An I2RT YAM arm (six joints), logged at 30 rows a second.
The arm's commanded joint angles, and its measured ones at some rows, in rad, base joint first. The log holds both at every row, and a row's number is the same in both.
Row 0, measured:
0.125, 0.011, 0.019, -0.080, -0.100, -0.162
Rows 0 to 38, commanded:
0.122, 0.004, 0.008, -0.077, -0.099, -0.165
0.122, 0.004, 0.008, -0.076, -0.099, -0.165
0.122, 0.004, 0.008, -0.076, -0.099, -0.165
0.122, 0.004, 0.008, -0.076, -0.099, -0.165
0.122, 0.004, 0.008, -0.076, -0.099, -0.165
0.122, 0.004, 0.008, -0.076, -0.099, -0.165
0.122, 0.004, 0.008, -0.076, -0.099, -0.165
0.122, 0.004, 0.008, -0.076, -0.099, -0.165
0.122, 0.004, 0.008, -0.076, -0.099, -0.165
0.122, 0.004, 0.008, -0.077, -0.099, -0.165
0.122, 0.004, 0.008, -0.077, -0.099, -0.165
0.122, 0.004, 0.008, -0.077, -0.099, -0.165
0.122, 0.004, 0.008, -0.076, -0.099, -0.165
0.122, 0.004, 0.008, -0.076, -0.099, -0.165
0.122, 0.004, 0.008, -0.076, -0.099, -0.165
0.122, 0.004, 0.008, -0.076, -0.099, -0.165
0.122, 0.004, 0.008, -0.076, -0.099, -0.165
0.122, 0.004, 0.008, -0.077, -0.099, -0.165
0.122, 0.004, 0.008, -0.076, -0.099, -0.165
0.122, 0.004, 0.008, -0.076, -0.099, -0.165
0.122, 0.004, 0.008, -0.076, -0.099, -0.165
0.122, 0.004, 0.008, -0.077, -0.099, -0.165
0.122, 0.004, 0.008, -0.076, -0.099, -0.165
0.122, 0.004, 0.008, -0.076, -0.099, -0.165
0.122, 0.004, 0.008, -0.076, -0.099, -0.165
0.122, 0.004, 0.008, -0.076, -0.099, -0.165
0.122, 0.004, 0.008, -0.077, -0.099, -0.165
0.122, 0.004, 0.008, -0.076, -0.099, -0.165
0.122, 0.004, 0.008, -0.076, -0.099, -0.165
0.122, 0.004, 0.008, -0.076, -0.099, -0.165
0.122, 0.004, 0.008, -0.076, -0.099, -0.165
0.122, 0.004, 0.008, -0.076, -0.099, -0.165
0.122, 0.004, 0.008, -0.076, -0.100, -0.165
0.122, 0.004, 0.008, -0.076, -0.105, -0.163
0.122, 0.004, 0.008, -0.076, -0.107, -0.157
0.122, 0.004, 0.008, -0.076, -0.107, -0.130
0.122, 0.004, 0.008, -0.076, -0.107, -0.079
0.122, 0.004, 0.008, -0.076, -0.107, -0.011
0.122, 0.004, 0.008, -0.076, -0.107, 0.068
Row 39, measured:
0.125, 0.011, 0.019, -0.080, -0.101, -0.097
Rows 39 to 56, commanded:
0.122, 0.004, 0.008, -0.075, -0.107, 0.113
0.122, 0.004, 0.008, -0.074, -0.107, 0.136
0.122, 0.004, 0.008, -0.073, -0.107, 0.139
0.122, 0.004, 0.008, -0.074, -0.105, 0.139
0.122, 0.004, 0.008, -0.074, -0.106, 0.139
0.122, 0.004, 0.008, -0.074, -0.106, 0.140
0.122, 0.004, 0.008, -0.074, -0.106, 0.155
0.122, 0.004, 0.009, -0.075, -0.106, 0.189
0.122, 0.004, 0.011, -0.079, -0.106, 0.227
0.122, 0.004, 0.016, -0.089, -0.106, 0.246
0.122, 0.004, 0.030, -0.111, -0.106, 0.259
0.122, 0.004, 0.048, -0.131, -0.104, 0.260
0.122, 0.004, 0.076, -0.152, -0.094, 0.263
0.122, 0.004, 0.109, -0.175, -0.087, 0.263
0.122, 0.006, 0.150, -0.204, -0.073, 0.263
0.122, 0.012, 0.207, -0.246, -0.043, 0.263
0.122, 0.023, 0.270, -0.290, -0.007, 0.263
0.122, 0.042, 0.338, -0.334, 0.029, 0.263
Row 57, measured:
0.125, 0.023, 0.158, -0.303, -0.066, 0.237
